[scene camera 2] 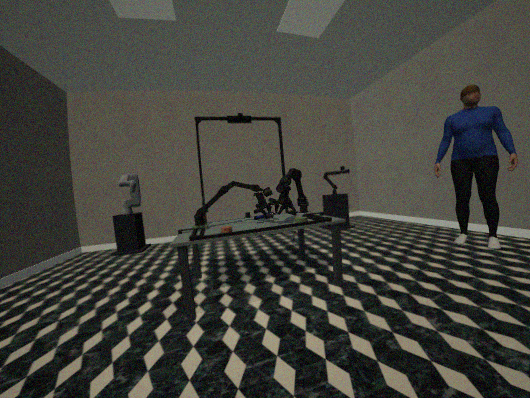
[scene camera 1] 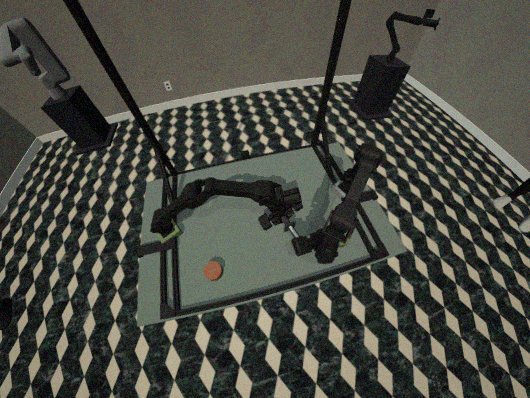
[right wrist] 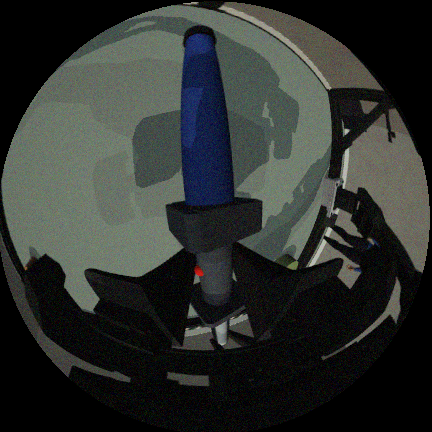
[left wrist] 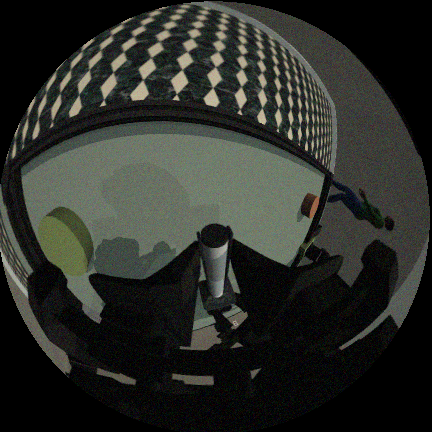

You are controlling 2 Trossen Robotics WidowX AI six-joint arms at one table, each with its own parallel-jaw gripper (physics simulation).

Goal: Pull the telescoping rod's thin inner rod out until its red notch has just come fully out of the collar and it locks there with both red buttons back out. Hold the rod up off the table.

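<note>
The telescoping rod (scene camera 1: 293, 229) (scene camera 2: 259, 217) (left wrist: 215, 260) (right wrist: 206, 125) is held above the table between both grippers. The right wrist view shows its blue handle, dark blocky collar and grey sleeve. One red button (right wrist: 198, 271) stands out beside a right finger; the other side is hidden. The pale inner rod (right wrist: 221, 332) emerges beyond the second dark block. No red notch can be made out. My left gripper (left wrist: 213, 244) is shut on the inner rod near its black end. My right gripper (right wrist: 212, 246) is shut on the grey sleeve, between the two dark blocks.
An orange disc (scene camera 1: 212, 270) (scene camera 2: 226, 229) (left wrist: 310, 205) lies near the front of the table. A yellow-green disc (left wrist: 65, 242) (right wrist: 287, 262) lies near the left arm. Dark posts (scene camera 1: 327, 85) rise from the table frame. A person (scene camera 2: 475, 135) stands beyond the table.
</note>
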